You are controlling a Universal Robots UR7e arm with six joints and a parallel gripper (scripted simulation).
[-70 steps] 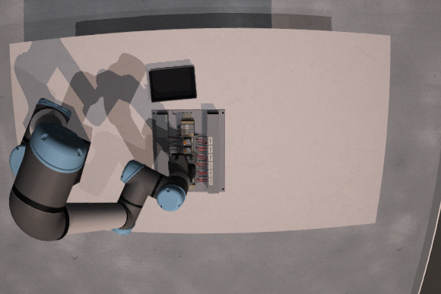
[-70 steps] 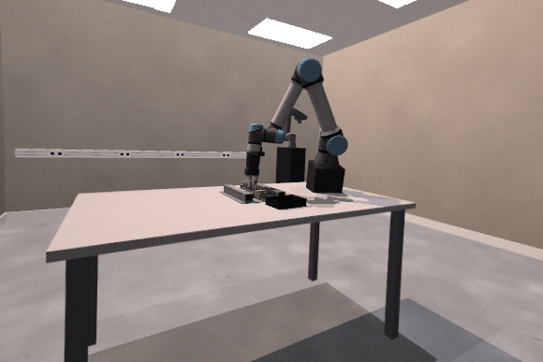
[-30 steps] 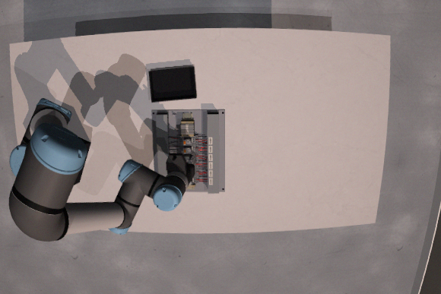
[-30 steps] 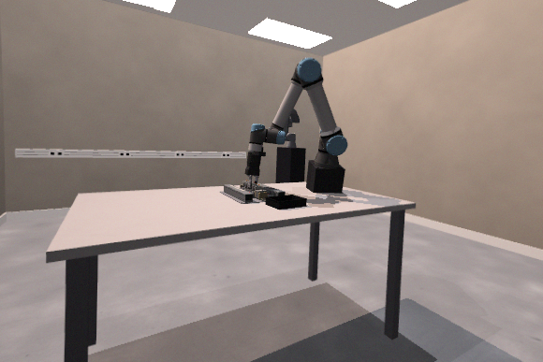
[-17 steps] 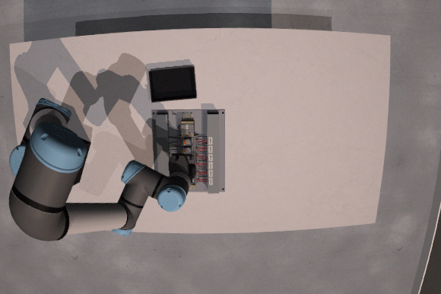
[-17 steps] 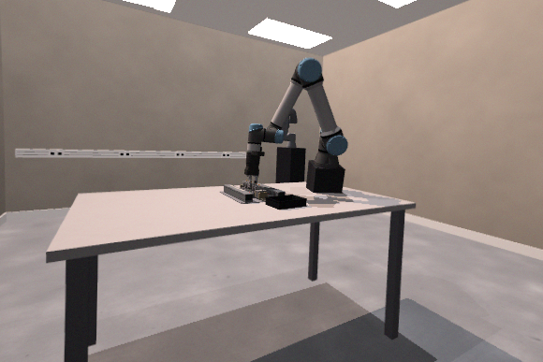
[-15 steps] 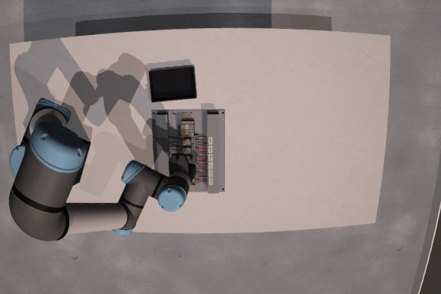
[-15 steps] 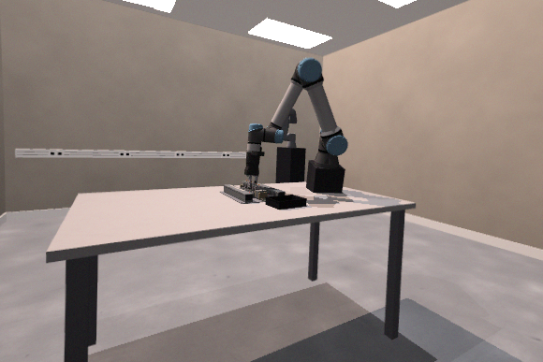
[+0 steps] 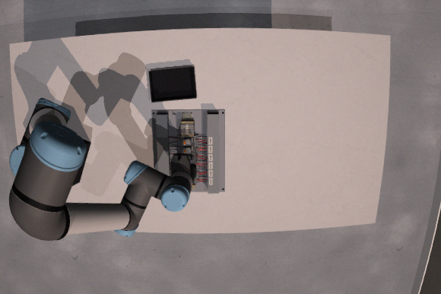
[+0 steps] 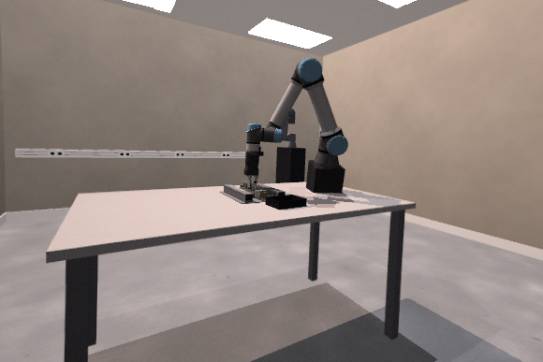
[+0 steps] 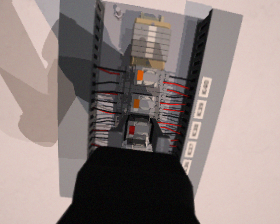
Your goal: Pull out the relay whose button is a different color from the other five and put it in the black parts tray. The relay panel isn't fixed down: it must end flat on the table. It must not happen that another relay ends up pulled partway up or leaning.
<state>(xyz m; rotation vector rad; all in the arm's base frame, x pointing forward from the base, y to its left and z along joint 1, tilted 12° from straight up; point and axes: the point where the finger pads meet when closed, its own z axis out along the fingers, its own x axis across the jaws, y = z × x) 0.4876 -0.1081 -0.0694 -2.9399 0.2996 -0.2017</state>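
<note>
Now: hand 1 cm to the right of the relay panel and 4 cm above it. Round my hand: black parts tray: 27 cm to the left, 5 cm below.
</note>
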